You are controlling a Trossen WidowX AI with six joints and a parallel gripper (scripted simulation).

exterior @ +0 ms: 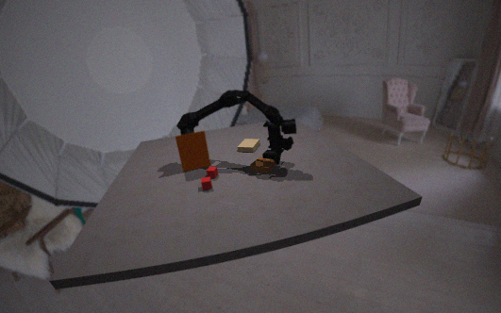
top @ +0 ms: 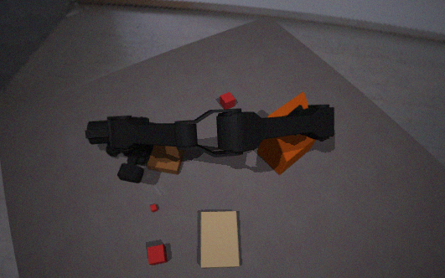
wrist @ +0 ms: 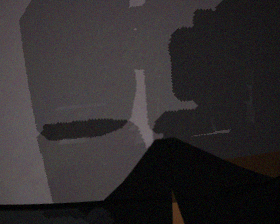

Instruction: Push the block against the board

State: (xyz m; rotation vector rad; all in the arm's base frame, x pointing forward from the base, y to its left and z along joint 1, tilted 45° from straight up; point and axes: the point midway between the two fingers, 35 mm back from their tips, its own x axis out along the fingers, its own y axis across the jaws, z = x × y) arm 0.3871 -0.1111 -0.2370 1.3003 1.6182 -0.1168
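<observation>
My gripper tip is now 7 cm past the square block and 3 cm to the right of it. Round my gripper tip: board: 3 cm behind, 32 cm to the left; then tiny cube: 6 cm ahead, 14 cm to the left.
</observation>
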